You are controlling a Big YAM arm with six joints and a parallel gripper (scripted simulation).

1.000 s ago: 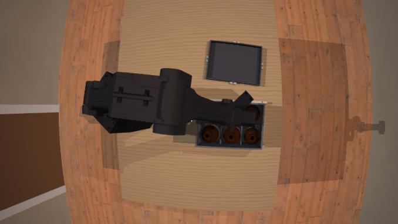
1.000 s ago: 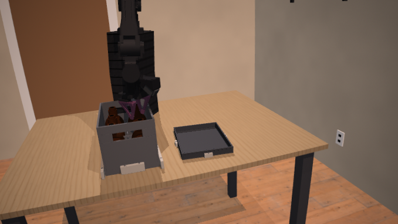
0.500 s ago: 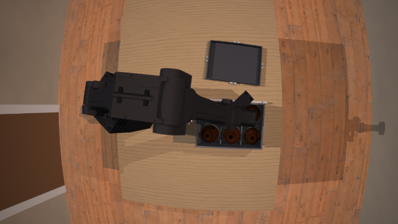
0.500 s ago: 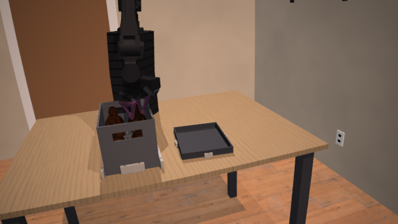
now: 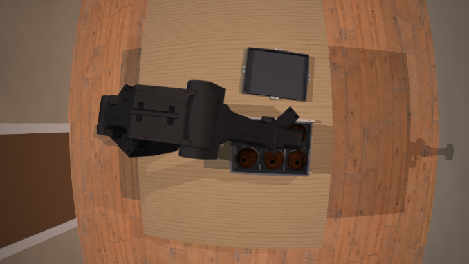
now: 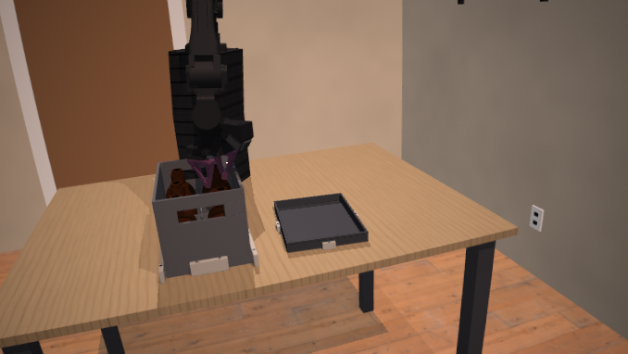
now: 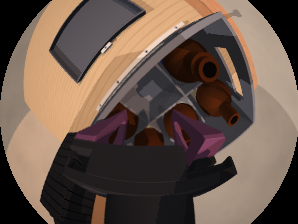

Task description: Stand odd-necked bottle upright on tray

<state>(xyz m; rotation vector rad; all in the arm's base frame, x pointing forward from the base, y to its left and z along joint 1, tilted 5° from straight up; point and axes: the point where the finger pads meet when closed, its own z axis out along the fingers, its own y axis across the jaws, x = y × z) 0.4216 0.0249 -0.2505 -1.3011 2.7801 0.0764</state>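
Right now the grey crate is 40 mm to the right of my hand and 70 mm below it. From my hand the other things lie so: dark tray 20 mm behind, 240 mm to the left, 140 mm below.
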